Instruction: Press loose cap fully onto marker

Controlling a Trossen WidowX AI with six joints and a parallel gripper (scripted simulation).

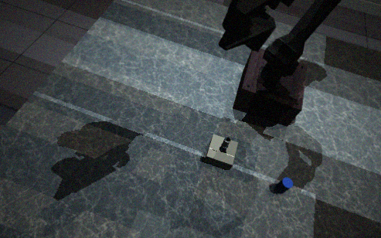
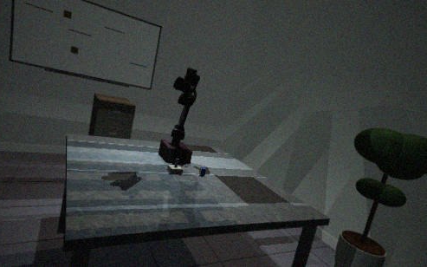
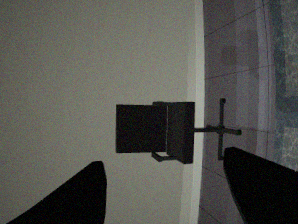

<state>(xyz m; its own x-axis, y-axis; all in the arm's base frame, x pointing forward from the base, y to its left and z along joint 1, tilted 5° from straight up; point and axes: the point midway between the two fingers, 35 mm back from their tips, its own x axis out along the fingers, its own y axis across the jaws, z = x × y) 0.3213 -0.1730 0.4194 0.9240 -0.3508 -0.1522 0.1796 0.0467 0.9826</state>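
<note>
Right now the blue cap is 480 mm below my gripper tip, 260 mm to the left of it and 90 mm behind it. Also, from my gripper tip: holder block (490 mm below, 140 mm behind, 80 mm to the left).
</note>
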